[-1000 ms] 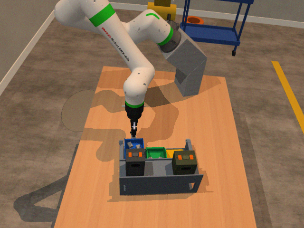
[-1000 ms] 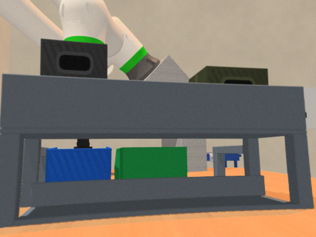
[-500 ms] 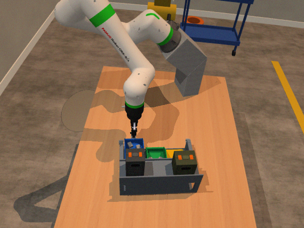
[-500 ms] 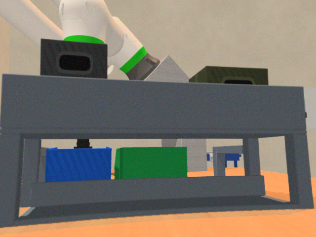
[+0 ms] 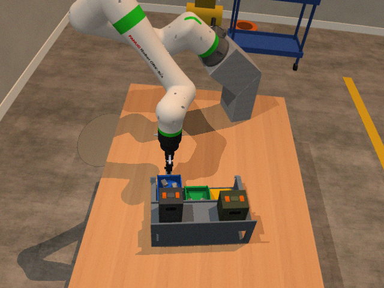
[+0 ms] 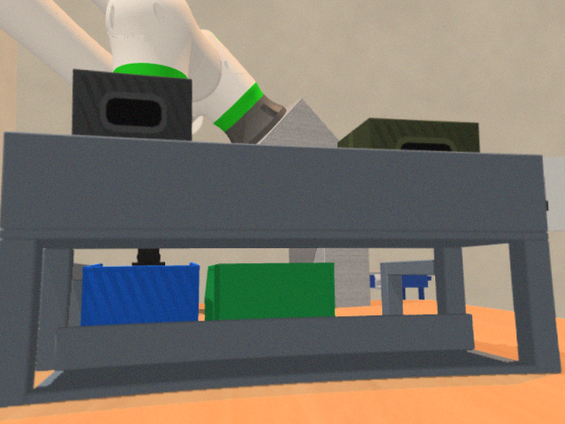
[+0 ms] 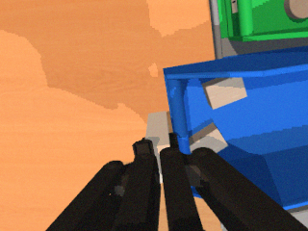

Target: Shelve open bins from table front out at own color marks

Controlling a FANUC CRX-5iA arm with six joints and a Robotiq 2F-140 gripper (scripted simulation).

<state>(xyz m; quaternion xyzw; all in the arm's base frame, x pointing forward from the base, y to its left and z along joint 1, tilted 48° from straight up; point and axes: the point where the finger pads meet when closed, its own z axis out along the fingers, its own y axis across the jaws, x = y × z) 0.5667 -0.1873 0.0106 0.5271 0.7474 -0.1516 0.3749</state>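
My hand is 10 cm short of the blue bin and 2 cm to the right of it. Also, from my hand: black box 24 cm ahead, 11 cm above, 4 cm to the left; then olive box 27 cm to the left, 21 cm ahead, 10 cm above; then green bin 14 cm to the left, 13 cm ahead, 1 cm below.
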